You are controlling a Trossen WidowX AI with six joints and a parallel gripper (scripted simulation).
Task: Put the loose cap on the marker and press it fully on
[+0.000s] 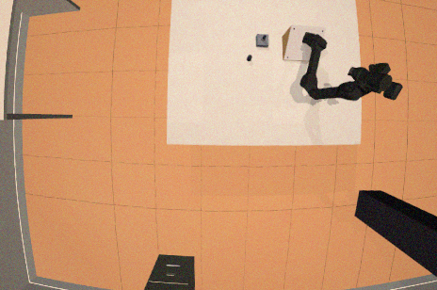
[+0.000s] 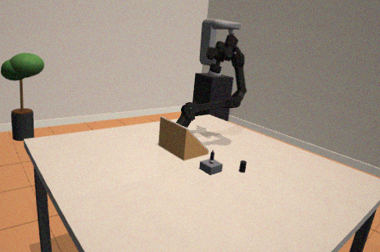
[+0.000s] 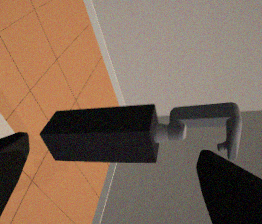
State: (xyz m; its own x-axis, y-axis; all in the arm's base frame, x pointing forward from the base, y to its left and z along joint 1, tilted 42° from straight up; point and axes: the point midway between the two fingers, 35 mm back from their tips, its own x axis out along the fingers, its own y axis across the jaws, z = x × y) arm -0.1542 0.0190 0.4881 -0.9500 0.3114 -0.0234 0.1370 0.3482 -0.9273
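The black cap lies 55 cm ahead of my gripper tip, 42 cm below it and 21 cm to the right of it.
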